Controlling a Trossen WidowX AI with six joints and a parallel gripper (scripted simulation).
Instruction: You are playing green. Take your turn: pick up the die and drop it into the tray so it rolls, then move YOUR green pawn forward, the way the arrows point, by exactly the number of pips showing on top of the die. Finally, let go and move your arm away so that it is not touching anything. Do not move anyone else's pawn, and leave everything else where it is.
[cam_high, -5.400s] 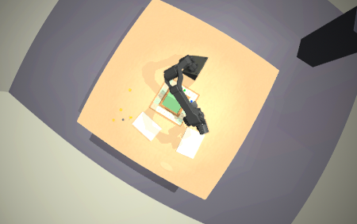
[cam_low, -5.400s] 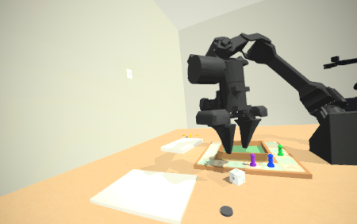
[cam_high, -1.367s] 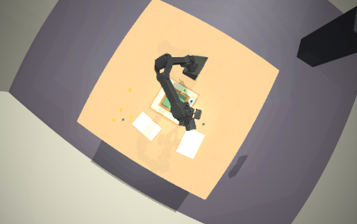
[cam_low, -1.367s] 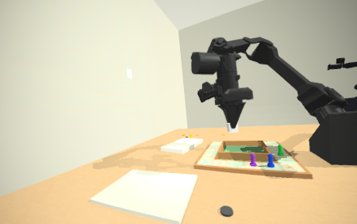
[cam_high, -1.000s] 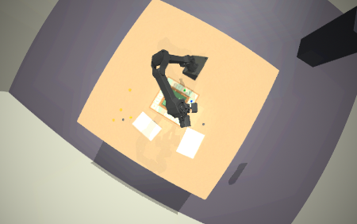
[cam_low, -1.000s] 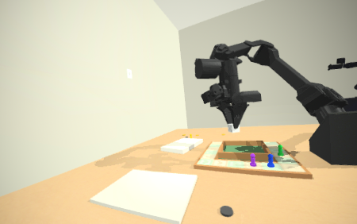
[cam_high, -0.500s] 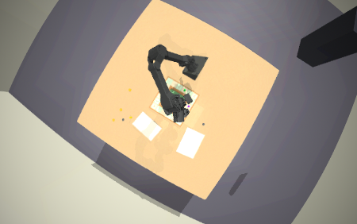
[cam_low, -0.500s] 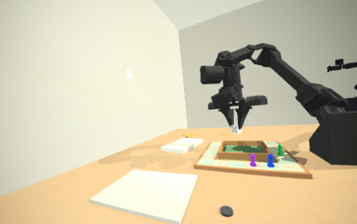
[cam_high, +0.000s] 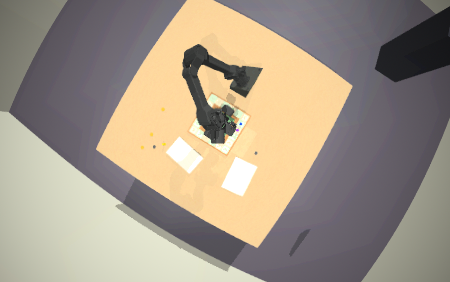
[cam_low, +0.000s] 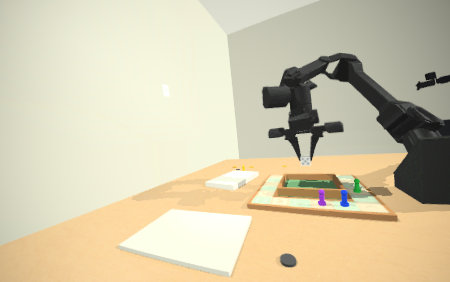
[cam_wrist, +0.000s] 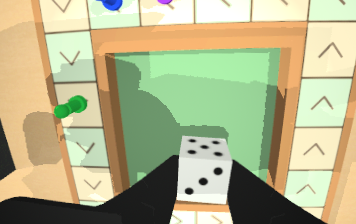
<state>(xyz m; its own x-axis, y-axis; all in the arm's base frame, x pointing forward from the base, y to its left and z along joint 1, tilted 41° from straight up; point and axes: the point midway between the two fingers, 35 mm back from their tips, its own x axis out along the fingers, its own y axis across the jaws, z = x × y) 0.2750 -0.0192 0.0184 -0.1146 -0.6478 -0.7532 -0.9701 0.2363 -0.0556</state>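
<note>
My gripper tip is 110 mm past the green pawn, 30 mm to the right of it and 60 mm above it. From my gripper tip the other things lie so: green tray: 10 mm behind, 10 mm to the right, 80 mm below; purple pawn: 10 mm behind, 110 mm to the left, 60 mm below; white die: right at my gripper tip.
</note>
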